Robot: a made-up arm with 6 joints. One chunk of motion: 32 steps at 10 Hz.
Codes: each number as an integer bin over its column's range. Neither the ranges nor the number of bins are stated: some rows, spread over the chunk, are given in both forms.
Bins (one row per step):
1: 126 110 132 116 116 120
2: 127 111 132 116 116 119
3: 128 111 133 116 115 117
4: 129 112 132 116 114 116
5: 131 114 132 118 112 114
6: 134 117 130 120 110 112
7: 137 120 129 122 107 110
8: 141 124 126 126 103 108
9: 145 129 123 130 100 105
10: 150 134 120 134 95 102
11: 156 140 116 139 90 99
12: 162 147 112 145 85 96
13: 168 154 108 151 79 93
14: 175 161 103 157 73 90
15: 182 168 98 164 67 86
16: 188 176 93 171 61 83
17: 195 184 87 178 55 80
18: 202 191 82 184 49 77
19: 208 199 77 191 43 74
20: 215 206 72 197 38 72
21: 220 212 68 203 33 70
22: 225 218 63 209 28 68
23: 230 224 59 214 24 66
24: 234 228 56 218 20 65
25: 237 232 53 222 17 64
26: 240 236 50 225 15 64
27: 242 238 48 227 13 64
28: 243 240 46 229 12 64
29: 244 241 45 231 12 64
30: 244 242 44 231 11 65
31: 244 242 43 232 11 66
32: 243 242 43 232 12 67
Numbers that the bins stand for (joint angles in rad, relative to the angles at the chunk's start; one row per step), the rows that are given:
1: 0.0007 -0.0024 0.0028 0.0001 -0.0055 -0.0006
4: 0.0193 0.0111 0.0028 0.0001 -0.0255 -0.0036
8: 0.0936 0.0915 -0.0409 0.0131 -0.1360 -0.0095
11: 0.1866 0.1988 -0.1139 0.0299 -0.2665 -0.0162
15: 0.3477 0.3866 -0.2452 0.0622 -0.4974 -0.0259
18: 0.4716 0.5408 -0.3619 0.0881 -0.6781 -0.0326
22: 0.6141 0.7219 -0.5005 0.1205 -0.8889 -0.0393
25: 0.6885 0.8158 -0.5734 0.1373 -0.9993 -0.0423
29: 0.7318 0.8761 -0.6318 0.1489 -1.0495 -0.0423
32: 0.7256 0.8828 -0.6464 0.1502 -1.0495 -0.0401
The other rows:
2: 0.0069 0.0044 0.0028 0.0001 -0.0055 -0.0013
3: 0.0131 0.0044 0.0101 0.0001 -0.0155 -0.0028
5: 0.0317 0.0245 0.0028 0.0027 -0.0456 -0.0051
6: 0.0503 0.0446 -0.0118 0.0053 -0.0657 -0.0065
7: 0.0689 0.0647 -0.0191 0.0079 -0.0958 -0.0080
9: 0.1184 0.1251 -0.0628 0.0182 -0.1661 -0.0118
10: 0.1494 0.1586 -0.0847 0.0234 -0.2163 -0.0140
12: 0.2238 0.2458 -0.1431 0.0376 -0.3167 -0.0185
13: 0.2609 0.2927 -0.1722 0.0454 -0.3769 -0.0207
14: 0.3043 0.3396 -0.2087 0.0532 -0.4371 -0.0229
16: 0.3849 0.4402 -0.2816 0.0713 -0.5576 -0.0282
17: 0.4282 0.4939 -0.3254 0.0804 -0.6178 -0.0304
19: 0.5088 0.5945 -0.3984 0.0972 -0.7383 -0.0349
20: 0.5522 0.6414 -0.4348 0.1049 -0.7885 -0.0364
21: 0.5831 0.6816 -0.4640 0.1127 -0.8387 -0.0378
23: 0.6451 0.7621 -0.5296 0.1269 -0.9291 -0.0408
24: 0.6699 0.7889 -0.5515 0.1321 -0.9692 -0.0416
26: 0.7071 0.8426 -0.5953 0.1412 -1.0194 -0.0423
27: 0.7195 0.8560 -0.6099 0.1438 -1.0395 -0.0423
28: 0.7256 0.8694 -0.6245 0.1464 -1.0495 -0.0423
30: 0.7318 0.8828 -0.6391 0.1489 -1.0596 -0.0416
31: 0.7318 0.8828 -0.6464 0.1502 -1.0596 -0.0408

